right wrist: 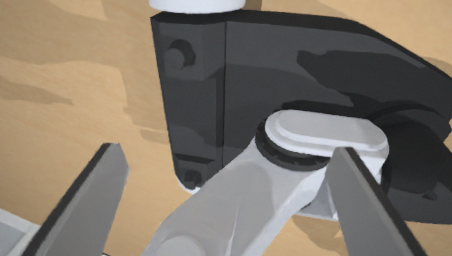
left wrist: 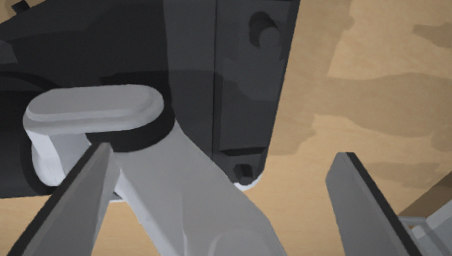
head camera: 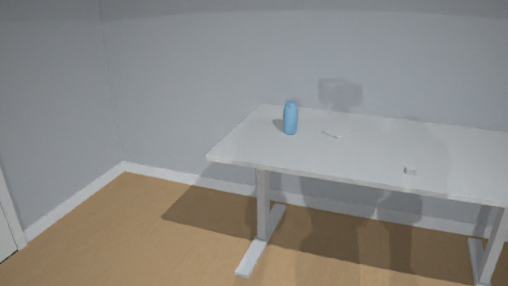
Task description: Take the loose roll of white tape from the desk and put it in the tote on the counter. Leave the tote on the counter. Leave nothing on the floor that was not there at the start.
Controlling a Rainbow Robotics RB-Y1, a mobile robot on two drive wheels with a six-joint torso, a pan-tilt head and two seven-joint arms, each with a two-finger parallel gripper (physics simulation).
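Frame: origin at the robot's base, x ahead, y left, z up, level; metres.
Where they show: left gripper, fingertip midpoint: (left wrist: 223,162); right gripper, fingertip midpoint: (right wrist: 227,158).
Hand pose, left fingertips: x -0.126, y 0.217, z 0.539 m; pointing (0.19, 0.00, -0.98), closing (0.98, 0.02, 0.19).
After its pixels a point has its place.
The desk (head camera: 350,165) {x 1.288, y -0.366, z 0.720 m} stands against the wall in the head view, right of the middle. A small white roll (head camera: 410,171) {x 1.198, y -0.595, z 0.738 m}, which looks like the tape, lies on the desk near its front edge, to the right. The tote and the counter do not show in these views. My left gripper (left wrist: 223,162) {x -0.126, y 0.217, z 0.539 m} is open, with no object between its fingers, above the floor beside my base. My right gripper (right wrist: 227,158) {x -0.149, y -0.247, z 0.537 m} is open too, with no object between its fingers, on the other side of my base. Neither gripper shows in the head view, away from the roll.
A blue bottle (head camera: 290,118) {x 1.607, y -0.129, z 0.811 m} stands upright on the left part of the desk. A thin, pale item (head camera: 332,134) {x 1.597, y -0.339, z 0.729 m} lies right of it, too small to name. The desk's left leg (head camera: 262,205) {x 1.665, y 0.011, z 0.266 m} has a long foot on the floor. Part of a door (head camera: 6,230) {x 1.499, y 1.516, z 0.171 m} shows at the far left.
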